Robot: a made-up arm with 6 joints.
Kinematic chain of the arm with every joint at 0, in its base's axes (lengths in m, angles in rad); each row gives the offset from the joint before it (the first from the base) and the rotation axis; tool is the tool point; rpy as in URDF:
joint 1: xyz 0 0 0.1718 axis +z
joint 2: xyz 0 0 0 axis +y
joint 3: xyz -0.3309 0 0.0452 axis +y
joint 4: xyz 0.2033 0 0.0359 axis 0.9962 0 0.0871
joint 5: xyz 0 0 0 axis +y
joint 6: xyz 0.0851 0 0.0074 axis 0.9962 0 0.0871
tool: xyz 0 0 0 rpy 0 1.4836 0
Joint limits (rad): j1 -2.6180..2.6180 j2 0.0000..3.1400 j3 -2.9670..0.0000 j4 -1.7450..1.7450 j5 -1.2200..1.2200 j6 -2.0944..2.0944
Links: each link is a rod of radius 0.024 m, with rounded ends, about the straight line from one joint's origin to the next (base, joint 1, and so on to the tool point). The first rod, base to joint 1, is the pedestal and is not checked.
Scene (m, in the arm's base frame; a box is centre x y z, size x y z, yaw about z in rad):
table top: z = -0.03
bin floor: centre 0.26 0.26 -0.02 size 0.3 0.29 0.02 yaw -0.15
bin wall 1: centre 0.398 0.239 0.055 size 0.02 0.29 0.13 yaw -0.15
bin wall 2: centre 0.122 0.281 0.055 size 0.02 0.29 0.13 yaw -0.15
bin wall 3: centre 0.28 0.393 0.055 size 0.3 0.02 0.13 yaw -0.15
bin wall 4: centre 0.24 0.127 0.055 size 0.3 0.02 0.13 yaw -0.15
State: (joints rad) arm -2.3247 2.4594 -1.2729 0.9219 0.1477 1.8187
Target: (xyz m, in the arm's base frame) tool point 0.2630 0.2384 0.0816
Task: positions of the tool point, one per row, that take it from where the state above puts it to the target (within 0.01 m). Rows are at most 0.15 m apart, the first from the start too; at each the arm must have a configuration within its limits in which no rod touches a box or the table.
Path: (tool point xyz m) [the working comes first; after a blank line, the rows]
Joints at the target: 0.6021 2.4585 -1.0722 1.0903 0.6774 1.8187
Straight joint move there: touches bin wall 1, bin wall 4.

1: -0.1648 -0.3841 0.1520
2: -0.0304 -0.4018 0.2133
3: 0.0974 -0.3683 0.2746
4: 0.1974 -0.2906 0.3345
5: 0.2531 -0.1846 0.3911
6: 0.2568 -0.0727 0.4420
7: 0.3220 -0.0146 0.3605
8: 0.3479 0.0731 0.2692
9: 0.3264 0.1655 0.1744
10: 0.2630 0.2384 0.0816

